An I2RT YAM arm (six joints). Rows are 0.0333 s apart.
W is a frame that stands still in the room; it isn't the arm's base.
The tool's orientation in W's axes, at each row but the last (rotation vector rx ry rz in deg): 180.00, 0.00, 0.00; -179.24, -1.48, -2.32; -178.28, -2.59, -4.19; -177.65, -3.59, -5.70; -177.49, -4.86, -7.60; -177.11, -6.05, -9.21; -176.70, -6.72, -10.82; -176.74, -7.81, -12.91; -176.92, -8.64, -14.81; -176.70, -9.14, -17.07
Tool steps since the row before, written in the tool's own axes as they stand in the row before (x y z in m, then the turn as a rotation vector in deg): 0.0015, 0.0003, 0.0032, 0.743, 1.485, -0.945; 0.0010, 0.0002, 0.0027, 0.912, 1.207, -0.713; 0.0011, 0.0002, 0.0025, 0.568, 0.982, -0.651; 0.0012, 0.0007, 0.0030, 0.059, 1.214, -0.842; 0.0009, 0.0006, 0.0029, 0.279, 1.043, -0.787; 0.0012, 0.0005, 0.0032, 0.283, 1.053, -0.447; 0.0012, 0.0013, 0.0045, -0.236, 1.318, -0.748; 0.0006, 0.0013, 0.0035, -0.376, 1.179, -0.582; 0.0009, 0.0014, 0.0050, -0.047, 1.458, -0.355; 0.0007, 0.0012, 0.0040, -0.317, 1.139, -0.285
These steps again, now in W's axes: 0.0015, -0.0003, -0.0032, 0.743, -1.485, 0.945; 0.0011, -0.0001, -0.0027, 0.913, -1.201, 0.721; 0.0012, -0.0001, -0.0024, 0.566, -0.984, 0.649; 0.0014, -0.0005, -0.0029, 0.056, -1.244, 0.798; 0.0012, -0.0004, -0.0028, 0.270, -1.059, 0.769; 0.0016, -0.0003, -0.0031, 0.309, -1.052, 0.431; 0.0018, -0.0010, -0.0044, -0.220, -1.370, 0.653; 0.0012, -0.0011, -0.0034, -0.346, -1.235, 0.474; 0.0018, -0.0011, -0.0048, 0.041, -1.471, 0.297; 0.0016, -0.0009, -0.0038, -0.243, -1.177, 0.185
